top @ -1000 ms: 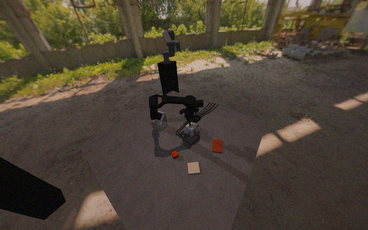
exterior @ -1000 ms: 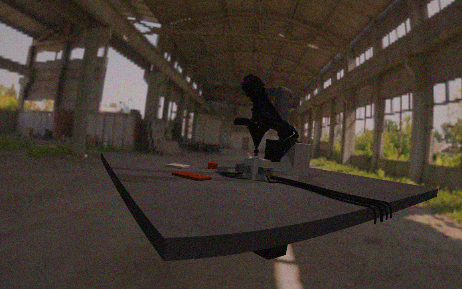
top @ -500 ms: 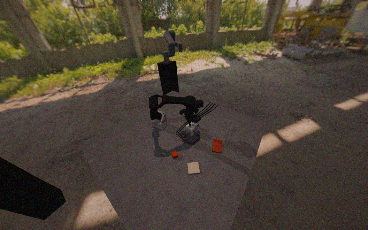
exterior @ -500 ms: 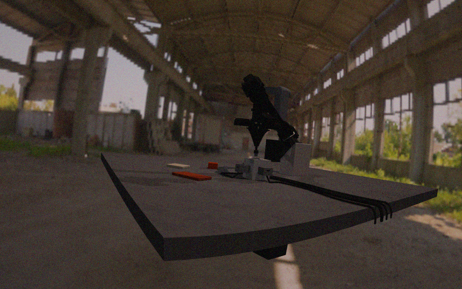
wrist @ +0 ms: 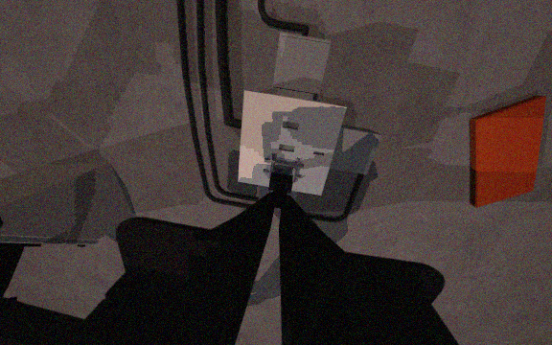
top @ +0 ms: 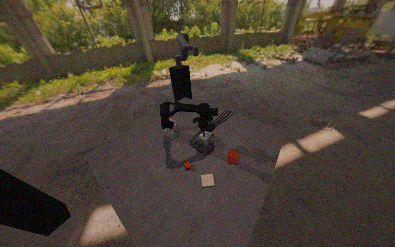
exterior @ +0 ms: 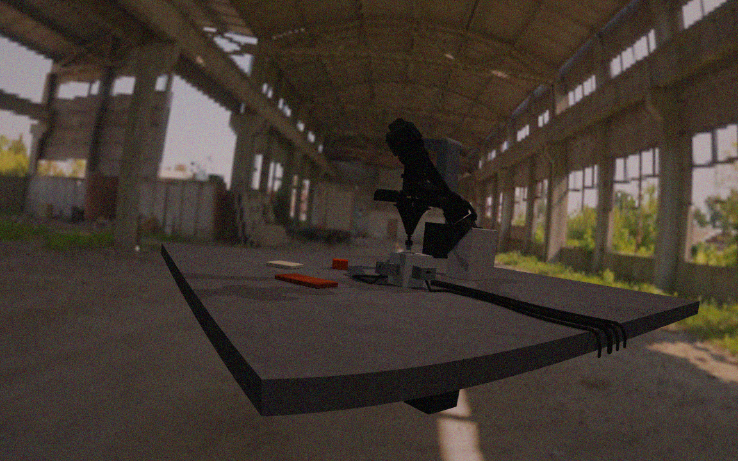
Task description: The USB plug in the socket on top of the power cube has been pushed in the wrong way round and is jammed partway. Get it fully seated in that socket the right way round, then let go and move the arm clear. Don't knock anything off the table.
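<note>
Now: the black USB plug 20 mm below my gripper tip. The rest, counted from my gripper tip: red block (260 mm to the right, 110 mm below, 30 mm ahead); orange flat slab (270 mm ahead, 120 mm below, 10 mm to the right); beige tile (270 mm to the right, 200 mm ahead, 120 mm below).
</note>
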